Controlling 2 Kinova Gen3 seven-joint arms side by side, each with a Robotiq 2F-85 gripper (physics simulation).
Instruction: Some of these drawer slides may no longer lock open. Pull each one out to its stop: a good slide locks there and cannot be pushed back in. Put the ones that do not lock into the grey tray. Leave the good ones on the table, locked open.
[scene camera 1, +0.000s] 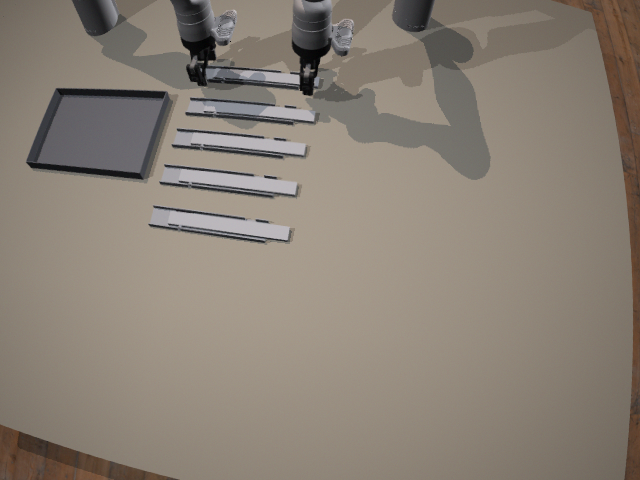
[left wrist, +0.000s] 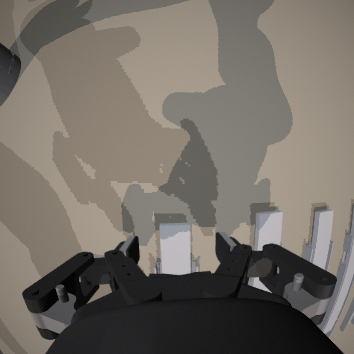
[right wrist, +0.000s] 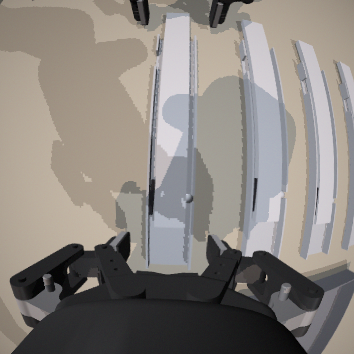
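Where they show: left gripper, fingertip midpoint: (scene camera 1: 310, 80) (left wrist: 176, 245) (right wrist: 178, 20); right gripper, fingertip midpoint: (scene camera 1: 207, 71) (right wrist: 168, 244); left arm's base, origin of the base link: (scene camera 1: 410, 19) (left wrist: 0, 82); right arm's base, origin of the base link: (scene camera 1: 101, 23).
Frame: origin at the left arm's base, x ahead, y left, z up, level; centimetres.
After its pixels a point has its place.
Five slides lie in a column, their inner members offset right of their outer rails: top slide (scene camera 1: 258, 78) {x 16.9, y -37.5, z 1.1 cm} (left wrist: 175, 250) {x 18.9, y -27.2, z 1.2 cm} (right wrist: 175, 75) {x 17.1, y -34.1, z 1.1 cm}, second (scene camera 1: 248, 109) {x 24.9, y -39.9, z 1.1 cm} (left wrist: 269, 230) {x 27.9, y -28.5, z 1.1 cm} (right wrist: 265, 100) {x 25.2, y -37.9, z 1.2 cm}, third (scene camera 1: 242, 143) {x 33.0, y -41.5, z 1.2 cm}, fourth (scene camera 1: 232, 180) {x 40.9, y -43.9, z 1.2 cm}, bottom (scene camera 1: 227, 223) {x 49.5, y -45.3, z 1.1 cm}. My left gripper (scene camera 1: 307, 91) {x 19.2, y -26.6, z 1.4 cm} (left wrist: 176, 245) {x 19.2, y -26.6, z 1.4 cm} is open over the top slide's right end, its fingers on either side of the inner member. My right gripper (scene camera 1: 197, 81) {x 13.1, y -48.6, z 1.3 cm} (right wrist: 168, 244) {x 13.1, y -48.6, z 1.3 cm} is open at that slide's left end, its fingers to either side of the outer rail. Exact finger heights are unclear. The grey tray (scene camera 1: 87, 170) {x 34.0, y -75.2, z 1.7 cm} holds no slide.
The tray stands left of the slides in scene camera 1, close to their left ends. The left gripper's fingertips also show at the top of the right wrist view. Two grey arm bases (scene camera 1: 98, 18) {x -7.4, y -76.3, z 6.1 cm} (scene camera 1: 412, 12) {x 4.3, y -1.6, z 7.1 cm} stand at the top of the scene view.
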